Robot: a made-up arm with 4 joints.
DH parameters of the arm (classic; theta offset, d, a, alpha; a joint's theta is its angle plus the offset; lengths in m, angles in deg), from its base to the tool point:
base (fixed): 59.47 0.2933 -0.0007 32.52
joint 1: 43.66 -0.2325 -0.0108 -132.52
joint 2: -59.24 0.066 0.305 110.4
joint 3: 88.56 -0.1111 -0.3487 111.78
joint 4: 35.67 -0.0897 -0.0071 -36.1
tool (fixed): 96.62 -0.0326 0 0
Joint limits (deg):
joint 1: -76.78..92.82
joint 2: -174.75..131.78
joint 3: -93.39..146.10
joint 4: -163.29..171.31
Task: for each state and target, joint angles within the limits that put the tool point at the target. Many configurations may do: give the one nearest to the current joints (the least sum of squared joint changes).
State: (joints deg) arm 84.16 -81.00 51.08 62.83
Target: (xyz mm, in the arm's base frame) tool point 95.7 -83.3 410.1
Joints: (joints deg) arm 92.82 -64.38 13.61 93.55
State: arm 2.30 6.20 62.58 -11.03
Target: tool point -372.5 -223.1 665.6
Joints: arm 12.49 -28.31 108.85 -37.79
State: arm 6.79 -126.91 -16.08 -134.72
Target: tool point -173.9 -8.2 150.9
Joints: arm 33.56 -148.11 -67.25 -134.00
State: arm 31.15 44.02 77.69 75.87
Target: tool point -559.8 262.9 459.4
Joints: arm 56.56 48.36 80.83 76.01
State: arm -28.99 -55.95 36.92 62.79
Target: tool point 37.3 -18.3 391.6
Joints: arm -34.04 -69.95 0.34 72.25
